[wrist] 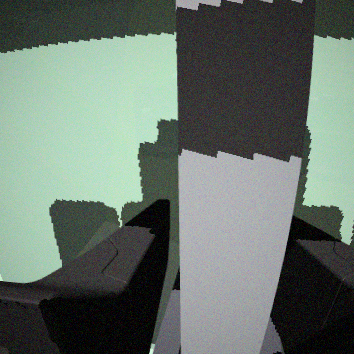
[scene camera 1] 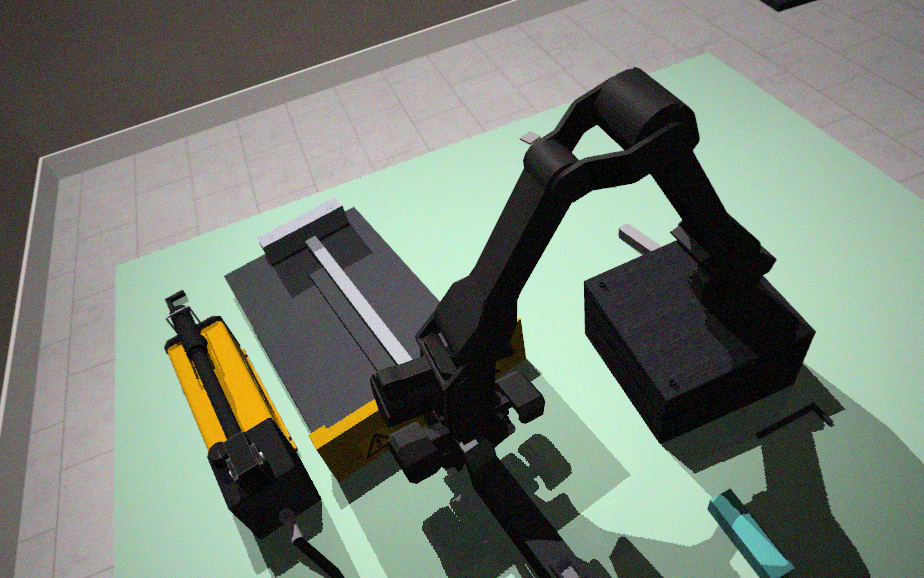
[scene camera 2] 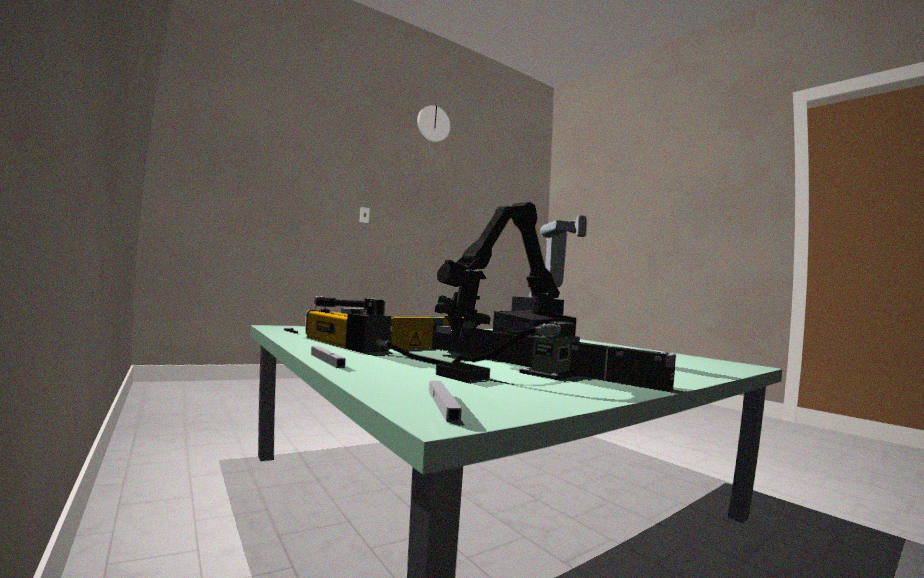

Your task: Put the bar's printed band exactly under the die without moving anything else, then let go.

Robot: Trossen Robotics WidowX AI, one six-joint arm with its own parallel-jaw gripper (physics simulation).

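Frame: origin at the arm's base, x down, y ahead, z right, level; centimetres.
Seen in the pictures: gripper, between the fingertips: (wrist: 210,211) (scene camera 2: 458,343); arm's base, origin of its link: (scene camera 1: 721,287) (scene camera 2: 543,313).
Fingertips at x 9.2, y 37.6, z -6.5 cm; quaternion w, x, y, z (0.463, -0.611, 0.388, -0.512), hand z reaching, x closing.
Offsets run from my fingertips to a thing's top centre. "spot": to the spot under its first point. Level surfaces: height alone.
My gripper (scene camera 1: 470,443) (wrist: 210,211) points down and is shut on a pale grey bar (scene camera 1: 514,507) (wrist: 235,240), with a finger on each side of it. The bar runs from the fingers toward the lower right in scene camera 1, mostly in shadow, and its far end is cut off by the frame edge. In the wrist view the bar runs away between the fingers, pale near them and dark with shadow farther along. I cannot make out the printed band. The die cannot be told apart in these views, and the bar is hidden among dark parts in scene camera 2.
A dark plate {dx -2.3 cm} (scene camera 1: 286,340) with a pale rail (scene camera 1: 357,299) and yellow front stands behind the gripper. Left of it is a yellow and black tool {spot: dx -5.6, dy +26.8, dz +23.9 cm} (scene camera 1: 235,361). A black box (scene camera 1: 667,327), a hex key {dx +2.2, dy -40.0, dz -9.2 cm} (scene camera 1: 783,422) and a teal block {dx +0.0, dy -27.7, dz -24.2 cm} (scene camera 1: 756,538) are at the right.
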